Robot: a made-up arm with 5 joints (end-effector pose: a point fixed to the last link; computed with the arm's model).
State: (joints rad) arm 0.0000 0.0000 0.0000 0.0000 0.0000
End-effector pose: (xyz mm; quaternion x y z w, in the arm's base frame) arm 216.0 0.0 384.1 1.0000 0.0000 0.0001 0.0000
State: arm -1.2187 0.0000 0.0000 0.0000 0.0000
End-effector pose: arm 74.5 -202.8 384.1 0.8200 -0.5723 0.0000 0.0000
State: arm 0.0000 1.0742 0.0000 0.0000 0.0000
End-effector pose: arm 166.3 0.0 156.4 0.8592 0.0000 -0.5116 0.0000
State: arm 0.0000 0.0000 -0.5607 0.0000 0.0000
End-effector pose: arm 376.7 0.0 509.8 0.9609 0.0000 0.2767 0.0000
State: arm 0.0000 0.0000 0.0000 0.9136 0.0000
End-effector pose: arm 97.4 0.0 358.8 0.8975 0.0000 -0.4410 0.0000
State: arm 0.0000 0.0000 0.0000 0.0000 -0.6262
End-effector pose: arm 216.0 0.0 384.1 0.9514 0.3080 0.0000 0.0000
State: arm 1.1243 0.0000 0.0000 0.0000 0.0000
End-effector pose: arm 93.3 194.8 384.1 -0.8461 -0.5330 0.0000 0.0000
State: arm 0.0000 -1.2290 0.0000 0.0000 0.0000
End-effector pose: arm 4.5 0.0 539.7 0.8170 0.0000 0.5766 0.0000
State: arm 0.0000 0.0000 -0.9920 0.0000 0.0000
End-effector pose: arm 439.8 0.0 654.5 0.8795 0.0000 0.4760 0.0000
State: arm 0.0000 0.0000 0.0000 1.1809 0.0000
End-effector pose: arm 63.4 0.0 372.4 0.8307 0.0000 -0.5567 0.0000
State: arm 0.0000 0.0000 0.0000 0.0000 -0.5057
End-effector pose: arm 216.0 0.0 384.1 0.9682 0.2502 0.0001 0.0000
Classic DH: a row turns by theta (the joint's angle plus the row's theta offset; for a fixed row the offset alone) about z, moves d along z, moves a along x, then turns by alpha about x. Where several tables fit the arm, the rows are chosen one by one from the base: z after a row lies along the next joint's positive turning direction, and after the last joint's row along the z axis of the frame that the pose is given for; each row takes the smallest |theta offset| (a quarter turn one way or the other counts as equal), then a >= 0, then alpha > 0; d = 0 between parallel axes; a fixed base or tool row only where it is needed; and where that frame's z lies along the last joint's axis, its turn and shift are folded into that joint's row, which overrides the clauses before.
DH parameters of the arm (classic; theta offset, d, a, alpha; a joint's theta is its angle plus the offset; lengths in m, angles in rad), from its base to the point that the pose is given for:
joint 1: 0 0.312 0 -1.5708
joint 2: -1.3846 0 0.4213 0
joint 3: -0.409 0 -0.2399 0
joint 4: -1.3481 0 -0.085 1.5708
joint 5: 3.1416 0.108 0 0

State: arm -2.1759 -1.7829 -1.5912 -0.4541 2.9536
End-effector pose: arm 375.9 543.5 546.2 -0.2822 -0.1836 -0.8713 0.3570
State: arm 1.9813 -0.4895 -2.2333 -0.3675 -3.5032
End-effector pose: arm 63.2 -145.3 1061.6 -0.0236 0.0099 0.7239 0.6894
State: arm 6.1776 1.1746 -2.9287 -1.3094 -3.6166
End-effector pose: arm 553.0 -58.6 608.9 -0.0072 0.0383 -0.2860 0.9574
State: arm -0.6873 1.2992 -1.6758 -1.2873 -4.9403
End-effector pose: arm 506.1 -415.4 244.5 -0.3552 0.5721 -0.6999 0.2380
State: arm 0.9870 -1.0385 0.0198 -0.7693 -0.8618
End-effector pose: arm -1.7 -2.5 618.0 -0.3772 -0.4999 -0.7781 0.0488
